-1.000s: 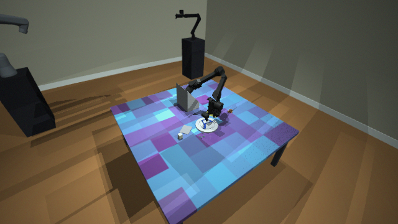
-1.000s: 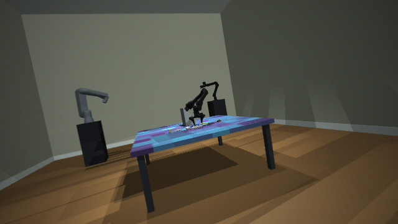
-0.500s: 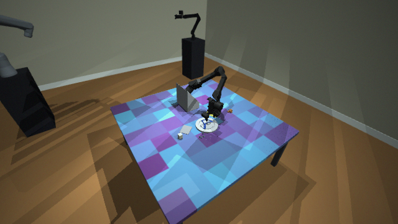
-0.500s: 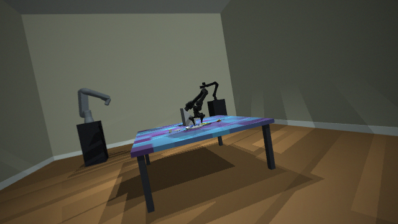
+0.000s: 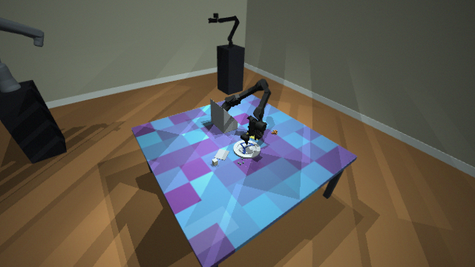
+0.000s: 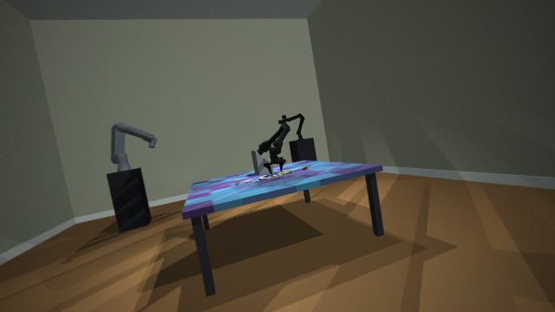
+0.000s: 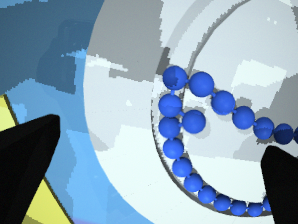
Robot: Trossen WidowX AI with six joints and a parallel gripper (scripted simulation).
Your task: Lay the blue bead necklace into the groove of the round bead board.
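The round white bead board lies 6 cm to the right of my gripper tip, 2 cm ahead of it and 1 cm below it. Also, from my gripper tip: cream cube 34 cm to the right, 1 cm ahead; then yellow patch 10 cm to the left, 8 cm behind, 2 cm below; then flat grey square 24 cm to the right, 4 cm behind, 2 cm below.
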